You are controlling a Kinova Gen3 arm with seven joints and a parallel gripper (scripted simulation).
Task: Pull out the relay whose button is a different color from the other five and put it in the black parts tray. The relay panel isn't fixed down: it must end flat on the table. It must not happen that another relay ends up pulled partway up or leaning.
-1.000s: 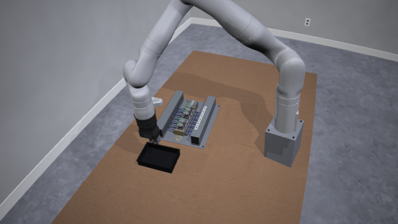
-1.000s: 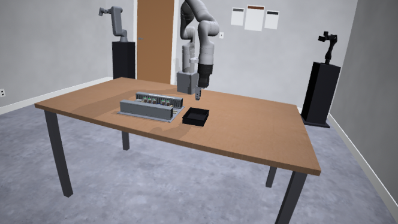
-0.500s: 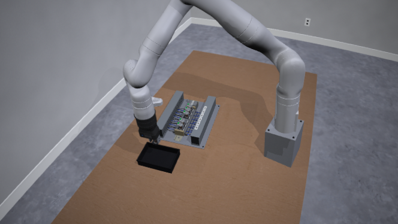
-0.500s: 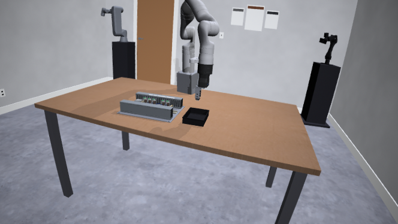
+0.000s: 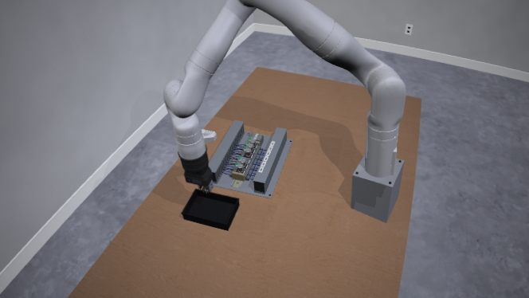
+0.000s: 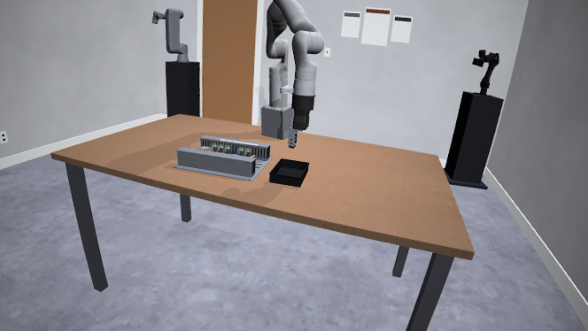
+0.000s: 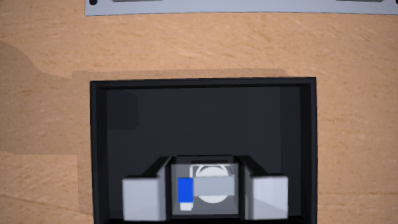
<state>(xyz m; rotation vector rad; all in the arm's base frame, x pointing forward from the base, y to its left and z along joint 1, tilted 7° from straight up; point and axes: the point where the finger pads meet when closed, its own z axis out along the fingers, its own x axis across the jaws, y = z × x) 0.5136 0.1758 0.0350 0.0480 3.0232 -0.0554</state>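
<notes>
Now: hand 12 cm above the black parts tray. Round my hand: k3 relay (26 cm to the right, 9 cm below, 5 cm behind); then k4 relay (1 cm below); then grey relay panel (27 cm to the right, 11 cm below, 5 cm behind).
</notes>
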